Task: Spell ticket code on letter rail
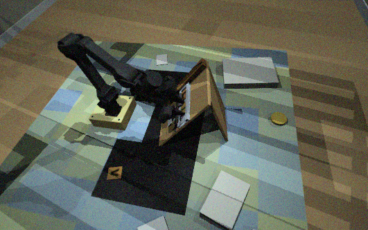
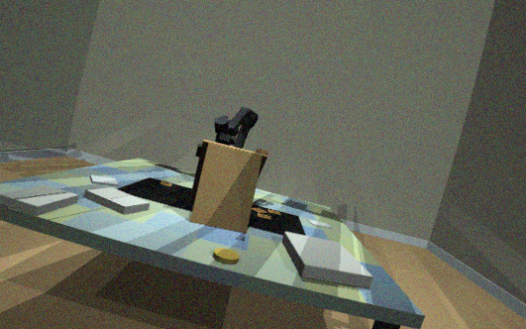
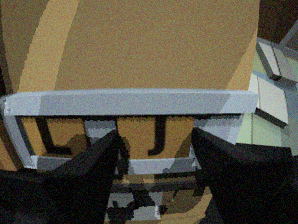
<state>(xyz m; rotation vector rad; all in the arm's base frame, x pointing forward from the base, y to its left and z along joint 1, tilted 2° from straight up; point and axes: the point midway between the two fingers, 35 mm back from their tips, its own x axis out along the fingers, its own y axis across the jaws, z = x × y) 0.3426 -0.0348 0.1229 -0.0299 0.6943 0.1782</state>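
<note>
The white ticket is 60 mm behind my gripper tip, 20 mm to the left of it and 80 mm below it. Also, from my gripper tip: v tile: 260 mm behind, 250 mm to the right, 170 mm below; then j tile: right at my gripper tip; then black mat: 160 mm behind, 30 mm to the left, 170 mm below.
</note>
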